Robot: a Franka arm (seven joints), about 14 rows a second.
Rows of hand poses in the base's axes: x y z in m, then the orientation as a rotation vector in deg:
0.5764 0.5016 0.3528 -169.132 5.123 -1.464
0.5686 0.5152 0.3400 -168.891 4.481 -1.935
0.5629 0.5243 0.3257 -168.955 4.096 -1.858
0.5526 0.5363 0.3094 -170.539 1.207 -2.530
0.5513 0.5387 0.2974 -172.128 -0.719 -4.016
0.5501 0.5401 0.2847 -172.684 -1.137 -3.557
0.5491 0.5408 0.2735 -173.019 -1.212 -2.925
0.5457 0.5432 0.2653 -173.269 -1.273 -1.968
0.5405 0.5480 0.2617 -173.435 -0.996 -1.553
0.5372 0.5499 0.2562 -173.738 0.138 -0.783
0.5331 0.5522 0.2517 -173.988 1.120 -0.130
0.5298 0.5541 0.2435 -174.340 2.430 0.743
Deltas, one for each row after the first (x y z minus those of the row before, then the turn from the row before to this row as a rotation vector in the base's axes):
-0.0078 0.0136 -0.0128 0.240 -0.366 0.399
-0.0057 0.0091 -0.0143 -0.056 0.029 0.264
-0.0103 0.0120 -0.0163 -1.581 -0.586 1.892
-0.0013 0.0024 -0.0120 -1.639 -1.062 1.178
-0.0012 0.0014 -0.0127 -0.556 0.291 0.283
-0.0010 0.0007 -0.0112 -0.328 0.416 0.068
-0.0034 0.0024 -0.0082 -0.242 0.629 0.073
-0.0052 0.0048 -0.0036 -0.160 0.284 -0.169
-0.0033 0.0019 -0.0055 -0.292 0.549 -0.720
-0.0041 0.0023 -0.0045 -0.249 0.465 -0.622
-0.0033 0.0019 -0.0082 -0.362 0.620 -0.827

